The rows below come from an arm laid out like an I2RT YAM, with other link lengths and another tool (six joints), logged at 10 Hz.
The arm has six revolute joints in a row. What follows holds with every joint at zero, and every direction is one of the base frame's. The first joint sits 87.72 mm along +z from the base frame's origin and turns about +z. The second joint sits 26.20 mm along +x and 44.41 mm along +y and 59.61 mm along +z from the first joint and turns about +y. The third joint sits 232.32 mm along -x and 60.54 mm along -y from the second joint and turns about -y. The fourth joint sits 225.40 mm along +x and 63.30 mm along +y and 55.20 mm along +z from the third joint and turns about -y. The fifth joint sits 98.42 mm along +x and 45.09 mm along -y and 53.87 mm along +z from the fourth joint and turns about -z. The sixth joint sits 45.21 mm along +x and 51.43 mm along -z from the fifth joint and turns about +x. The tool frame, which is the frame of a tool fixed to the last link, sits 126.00 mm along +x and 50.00 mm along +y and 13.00 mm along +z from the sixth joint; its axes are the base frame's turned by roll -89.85, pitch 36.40 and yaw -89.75 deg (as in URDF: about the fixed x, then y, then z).
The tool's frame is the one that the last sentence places.
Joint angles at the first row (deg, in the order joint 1, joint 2, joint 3, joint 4, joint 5, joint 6):
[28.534 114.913 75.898 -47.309 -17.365 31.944]
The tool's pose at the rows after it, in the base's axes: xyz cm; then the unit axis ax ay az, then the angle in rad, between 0 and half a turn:
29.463, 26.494, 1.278, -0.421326, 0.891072, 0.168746, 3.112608
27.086, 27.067, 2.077, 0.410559, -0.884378, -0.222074, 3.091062
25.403, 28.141, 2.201, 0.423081, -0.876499, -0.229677, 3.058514
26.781, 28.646, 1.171, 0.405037, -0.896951, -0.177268, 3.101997
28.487, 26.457, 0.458, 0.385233, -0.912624, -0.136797, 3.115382
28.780, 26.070, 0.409, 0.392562, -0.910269, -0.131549, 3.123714
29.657, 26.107, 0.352, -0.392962, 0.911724, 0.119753, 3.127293
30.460, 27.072, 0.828, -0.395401, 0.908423, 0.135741, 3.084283
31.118, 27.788, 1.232, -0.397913, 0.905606, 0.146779, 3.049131
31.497, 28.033, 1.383, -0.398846, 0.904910, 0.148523, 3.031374
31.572, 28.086, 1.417, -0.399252, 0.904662, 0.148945, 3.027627
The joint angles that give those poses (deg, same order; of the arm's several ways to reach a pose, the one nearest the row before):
[28.534 114.913 75.898 -48.315 -19.223 31.944]
[28.534 114.913 75.899 -52.578 -25.715 31.922]
[30.939 114.912 75.897 -53.778 -26.786 32.294]
[33.518 114.913 75.898 -50.129 -20.469 38.633]
[31.332 114.912 75.896 -50.346 -15.726 39.222]
[30.720 114.911 75.897 -50.239 -15.070 37.736]
[30.785 114.913 75.898 -48.533 -13.475 38.020]
[30.785 114.913 75.898 -45.822 -14.983 37.998]
[30.786 114.913 75.897 -43.636 -15.988 37.955]
[30.786 114.914 75.899 -42.587 -16.054 37.977]
[30.786 114.913 75.898 -42.369 -16.076 37.955]

